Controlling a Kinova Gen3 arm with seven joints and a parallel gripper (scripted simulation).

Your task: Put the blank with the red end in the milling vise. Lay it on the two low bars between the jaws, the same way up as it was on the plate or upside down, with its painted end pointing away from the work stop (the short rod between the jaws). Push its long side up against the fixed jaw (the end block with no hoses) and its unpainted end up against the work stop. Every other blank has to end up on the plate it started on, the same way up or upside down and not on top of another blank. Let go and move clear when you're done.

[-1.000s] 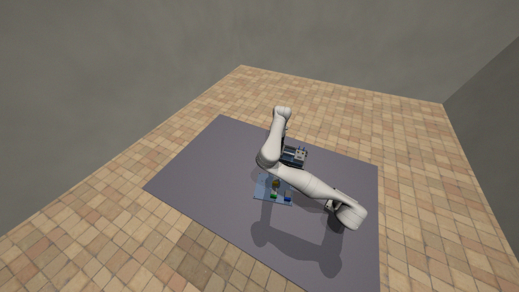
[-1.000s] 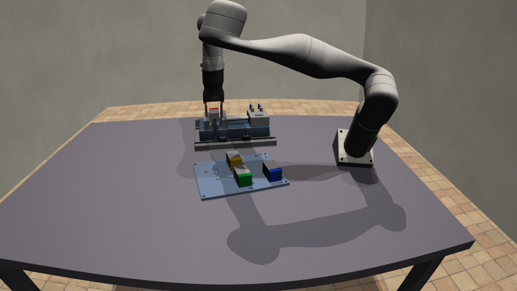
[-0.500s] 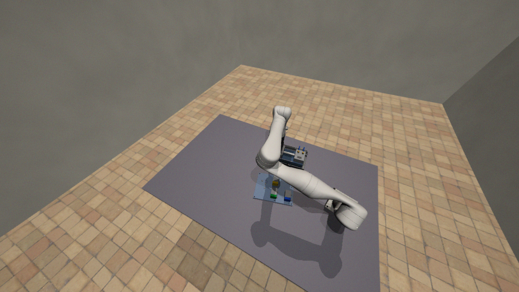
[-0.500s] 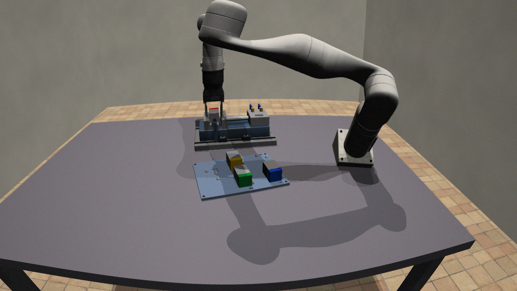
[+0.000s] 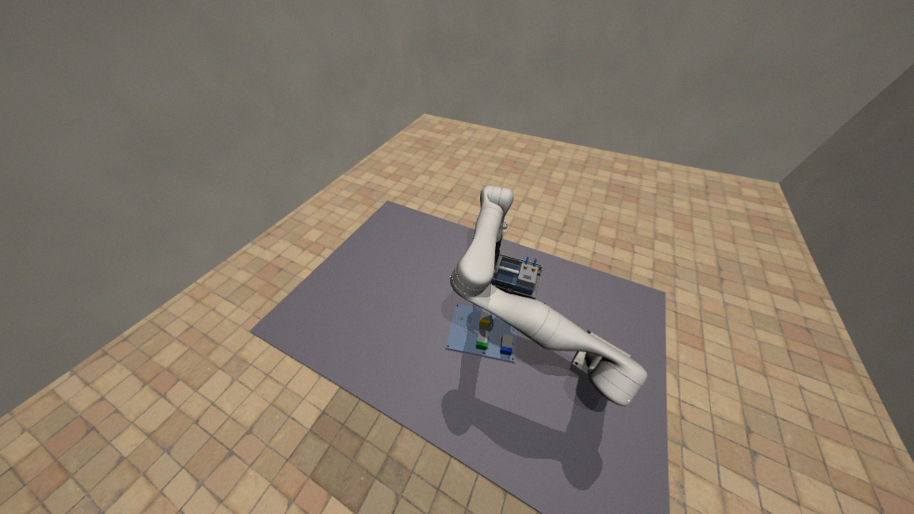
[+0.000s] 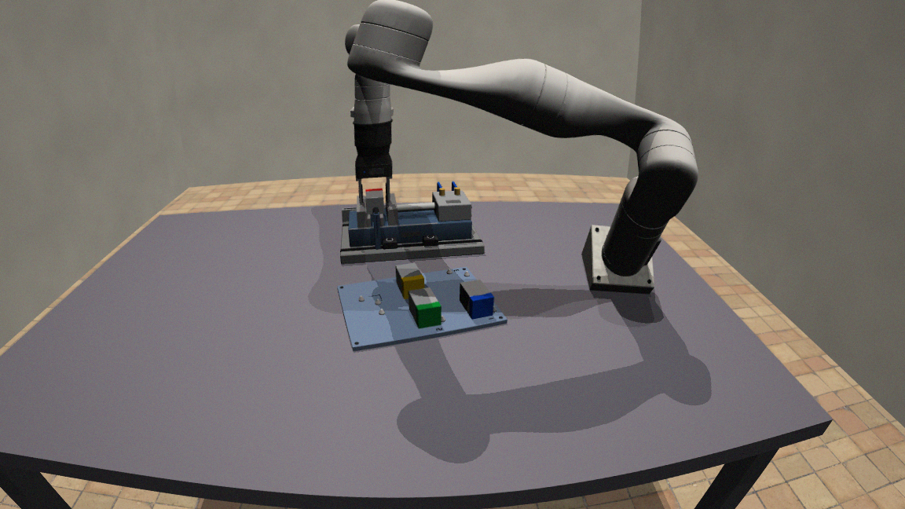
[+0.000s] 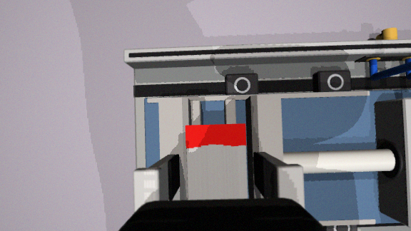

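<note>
Now: the red-ended blank 2 cm below my hand. Also, from my hand: work stop: 5 cm to the left, 3 cm below; then sliding jaw: 4 cm below, 4 cm behind; then fixed jaw: 4 cm below, 3 cm ahead.
</note>
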